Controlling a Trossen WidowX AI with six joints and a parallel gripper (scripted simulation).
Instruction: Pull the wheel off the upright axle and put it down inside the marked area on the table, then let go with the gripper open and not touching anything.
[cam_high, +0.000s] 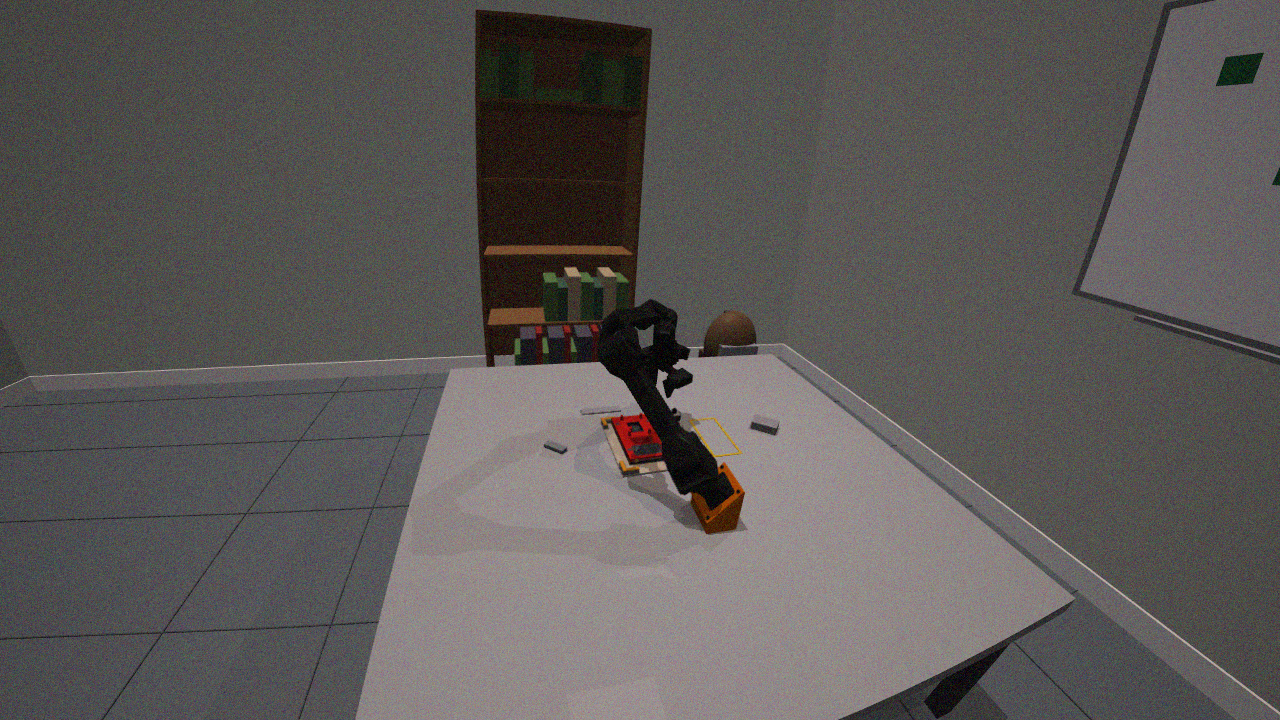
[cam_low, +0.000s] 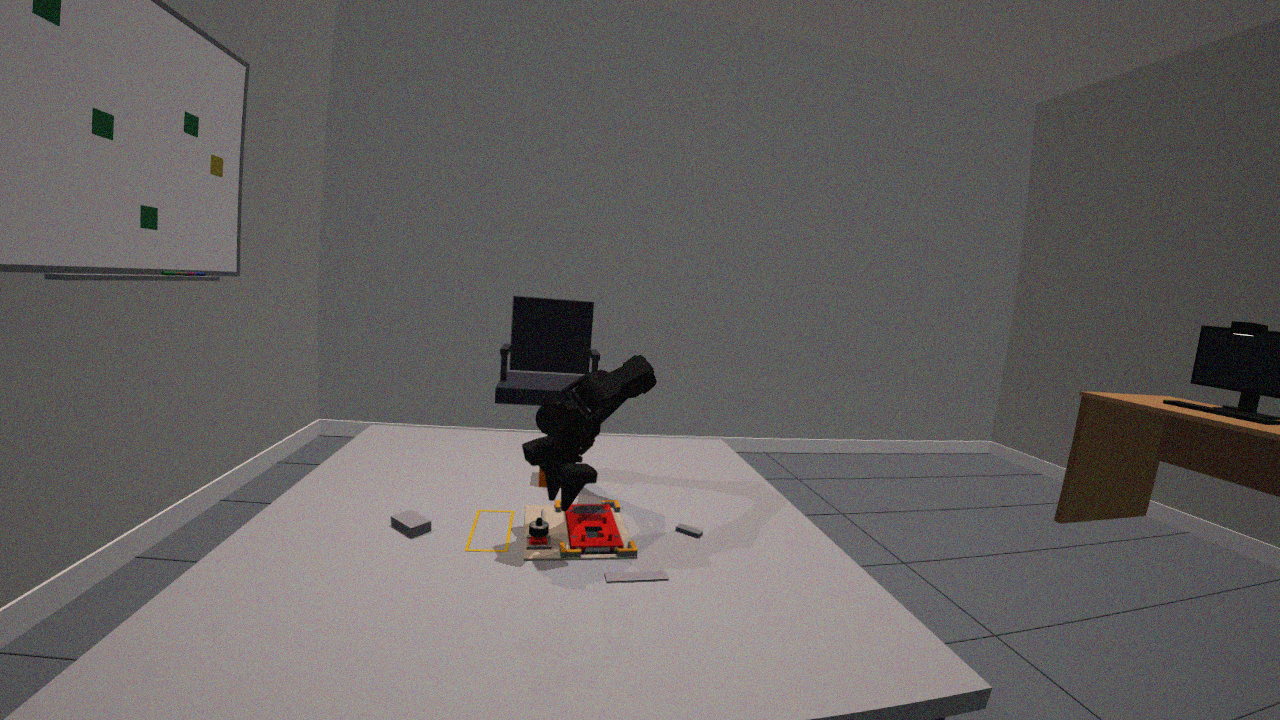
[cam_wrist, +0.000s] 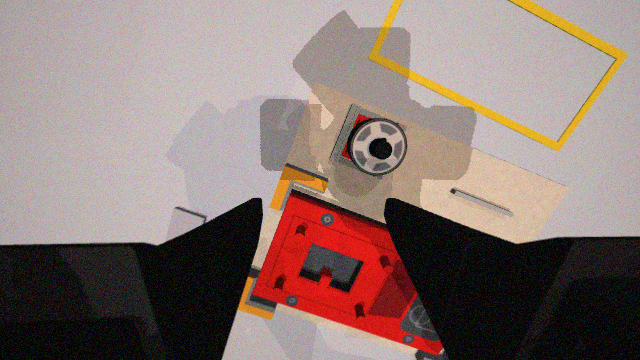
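Right now the wheel is 20 mm behind my gripper tip, 40 mm to the right of it and 70 mm below it. From my gripper tip the other things lie so: upright axle 20 mm behind, 40 mm to the right, 70 mm below.
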